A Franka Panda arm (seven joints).
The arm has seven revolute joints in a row. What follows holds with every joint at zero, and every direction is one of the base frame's. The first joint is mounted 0.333 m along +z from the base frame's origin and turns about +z. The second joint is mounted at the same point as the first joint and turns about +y. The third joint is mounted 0.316 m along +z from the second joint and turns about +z. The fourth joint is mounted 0.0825 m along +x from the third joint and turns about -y. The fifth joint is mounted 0.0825 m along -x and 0.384 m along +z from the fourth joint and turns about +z. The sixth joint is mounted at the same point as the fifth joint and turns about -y. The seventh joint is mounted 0.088 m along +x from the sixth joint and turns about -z. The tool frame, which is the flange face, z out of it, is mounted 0.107 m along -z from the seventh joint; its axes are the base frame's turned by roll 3.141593, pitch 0 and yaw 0 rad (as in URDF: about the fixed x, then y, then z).
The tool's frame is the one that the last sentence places.
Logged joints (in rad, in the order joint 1, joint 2, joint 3, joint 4, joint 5, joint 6, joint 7), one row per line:
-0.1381, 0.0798, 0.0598, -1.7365, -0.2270, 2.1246, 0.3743
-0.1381, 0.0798, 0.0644, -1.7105, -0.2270, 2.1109, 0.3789
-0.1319, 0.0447, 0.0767, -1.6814, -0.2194, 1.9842, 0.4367
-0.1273, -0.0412, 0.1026, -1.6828, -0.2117, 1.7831, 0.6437
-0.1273, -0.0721, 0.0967, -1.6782, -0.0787, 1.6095, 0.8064
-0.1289, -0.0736, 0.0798, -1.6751, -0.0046, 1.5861, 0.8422
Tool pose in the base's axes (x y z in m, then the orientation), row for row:
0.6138, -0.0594, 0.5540, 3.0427, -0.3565, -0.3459
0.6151, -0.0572, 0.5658, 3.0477, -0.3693, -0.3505
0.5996, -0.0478, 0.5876, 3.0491, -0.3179, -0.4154
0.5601, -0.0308, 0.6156, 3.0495, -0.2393, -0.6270
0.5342, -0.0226, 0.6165, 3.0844, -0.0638, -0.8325
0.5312, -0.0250, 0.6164, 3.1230, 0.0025, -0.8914
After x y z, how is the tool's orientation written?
As angles about the fixed x, y, z axes (roll, pitch, yaw), in radians.
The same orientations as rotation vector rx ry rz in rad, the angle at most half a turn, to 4 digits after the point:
2.8944, -0.5323, 0.4972
2.8919, -0.5383, 0.5169
2.8869, -0.6308, 0.4353
2.8164, -0.9303, 0.2971
2.8004, -1.2410, 0.0540
2.8205, -1.3475, -0.0161

